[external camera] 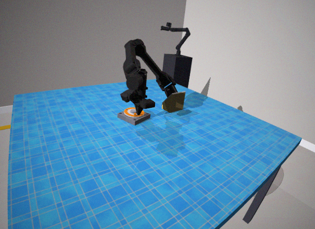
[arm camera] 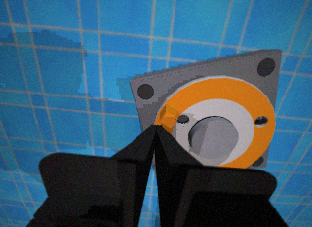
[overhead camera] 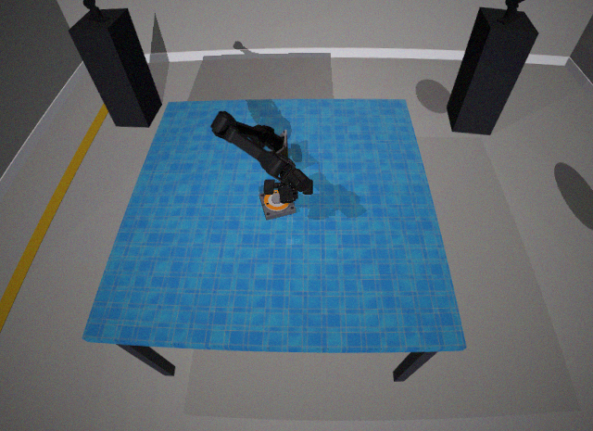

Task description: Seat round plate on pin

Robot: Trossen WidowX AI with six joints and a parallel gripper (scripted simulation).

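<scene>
Now: the round plate 3 cm to the right of my gripper tip and 1 cm ahead of it.
</scene>
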